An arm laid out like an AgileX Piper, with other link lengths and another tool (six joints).
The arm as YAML. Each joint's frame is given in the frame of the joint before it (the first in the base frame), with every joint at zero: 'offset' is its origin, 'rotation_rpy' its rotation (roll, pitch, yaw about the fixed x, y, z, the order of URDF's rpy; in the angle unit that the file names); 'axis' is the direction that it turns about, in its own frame. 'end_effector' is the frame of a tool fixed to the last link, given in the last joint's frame.
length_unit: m
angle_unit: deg
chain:
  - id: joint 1
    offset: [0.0, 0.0, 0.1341]
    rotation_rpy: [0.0, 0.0, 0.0]
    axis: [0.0, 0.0, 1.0]
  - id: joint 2
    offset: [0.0, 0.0, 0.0]
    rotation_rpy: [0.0, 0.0, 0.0]
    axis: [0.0, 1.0, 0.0]
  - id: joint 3
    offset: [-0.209, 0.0, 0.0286]
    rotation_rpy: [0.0, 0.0, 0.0]
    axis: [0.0, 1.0, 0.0]
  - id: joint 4
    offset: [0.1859, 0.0, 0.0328]
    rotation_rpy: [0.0, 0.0, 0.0]
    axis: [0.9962, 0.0, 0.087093]
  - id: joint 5
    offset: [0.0, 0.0, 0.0]
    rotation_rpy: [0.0, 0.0, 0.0]
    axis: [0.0, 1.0, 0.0]
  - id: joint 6
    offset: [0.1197, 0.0, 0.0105]
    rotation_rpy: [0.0, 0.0, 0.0]
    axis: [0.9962, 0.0, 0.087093]
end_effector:
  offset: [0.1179, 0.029, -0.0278]
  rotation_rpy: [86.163, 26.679, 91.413]
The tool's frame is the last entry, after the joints.
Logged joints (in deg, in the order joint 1, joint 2, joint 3, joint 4, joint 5, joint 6), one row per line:
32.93 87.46 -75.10 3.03 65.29 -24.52
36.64 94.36 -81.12 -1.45 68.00 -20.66
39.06 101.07 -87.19 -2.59 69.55 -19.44
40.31 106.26 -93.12 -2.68 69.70 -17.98
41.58 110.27 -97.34 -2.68 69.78 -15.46
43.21 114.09 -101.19 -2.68 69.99 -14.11
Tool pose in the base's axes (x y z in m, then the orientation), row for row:
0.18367 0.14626 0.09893 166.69 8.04 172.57
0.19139 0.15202 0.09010 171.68 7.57 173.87
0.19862 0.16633 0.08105 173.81 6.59 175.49
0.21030 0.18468 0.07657 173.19 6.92 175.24
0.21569 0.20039 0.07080 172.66 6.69 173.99
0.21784 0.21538 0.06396 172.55 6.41 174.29
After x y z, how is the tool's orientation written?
As angles about the fixed x, y, z axes (roll, pitch, yaw), in degrees.
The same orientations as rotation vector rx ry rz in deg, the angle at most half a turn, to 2 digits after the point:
9.63 169.84 19.03
8.35 171.40 11.86
6.27 172.84 8.95
6.54 172.41 9.82
8.40 172.42 10.53
7.98 172.72 10.76

